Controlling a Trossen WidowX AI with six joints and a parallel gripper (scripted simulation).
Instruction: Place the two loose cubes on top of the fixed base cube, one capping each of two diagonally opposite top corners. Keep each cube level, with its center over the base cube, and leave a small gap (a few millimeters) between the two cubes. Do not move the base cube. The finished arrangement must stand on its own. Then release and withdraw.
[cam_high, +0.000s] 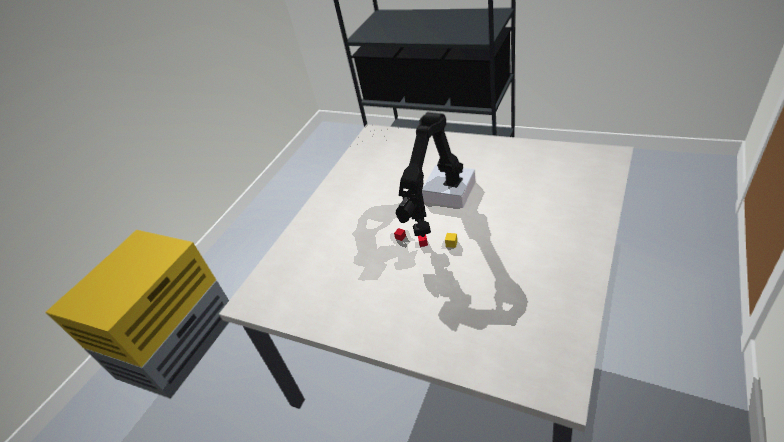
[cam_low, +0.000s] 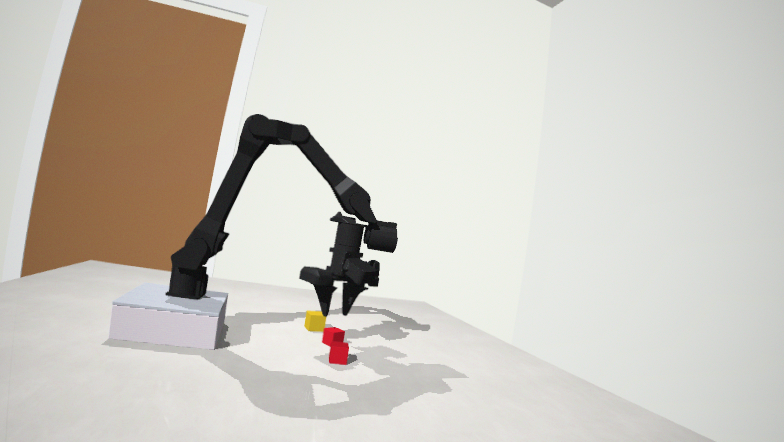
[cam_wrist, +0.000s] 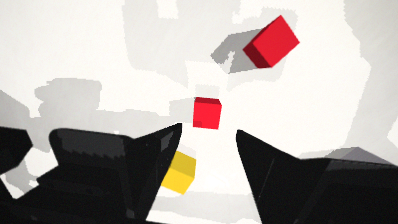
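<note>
Now: the red cube 5 cm below my gripper tip. Also, from my gripper tip: yellow cube (3 cm behind, 11 cm to the left, 4 cm below).
</note>
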